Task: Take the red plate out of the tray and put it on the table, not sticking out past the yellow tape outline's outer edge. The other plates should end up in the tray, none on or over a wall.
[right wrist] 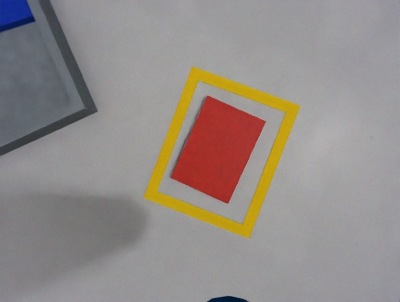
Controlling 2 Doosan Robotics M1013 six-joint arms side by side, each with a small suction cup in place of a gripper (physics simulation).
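Places are measured from the left arm's base along level axes (x back, y left, z down), in metres.
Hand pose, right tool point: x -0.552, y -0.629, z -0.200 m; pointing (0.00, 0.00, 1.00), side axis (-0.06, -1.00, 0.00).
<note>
Each offset is from my right tool point to the top centre of the thing. "spot": to the spot under its first point. Level surfaces: height alone.
The red plate @(dy +0.001, dx -0.067, dz +0.189 m) [218, 150] lies flat on the table, inside the yellow tape outline @(spot: dy +0.058, dx -0.075, dz +0.198 m) [171, 140], with grey table showing between it and the tape on all sides. The grey tray @(spot: dy +0.202, dx -0.080, dz +0.180 m) [45, 128] shows in part at the upper left. A corner of a blue plate @(spot: dy +0.251, dx -0.215, dz +0.187 m) [14, 12] shows inside the tray; the rest of it is cut off, so its whole position cannot be told. The dark tip of my right suction cup [228, 299] shows at the bottom edge, apart from the red plate, with no plate on it. My left suction cup is not in view.
The tray's dark-rimmed corner points toward the tape outline, with a stretch of grey table @(dz +0.200 m) [125, 100] between them. A soft dark shadow lies on the table at the lower left, beside the outline's left corner.
</note>
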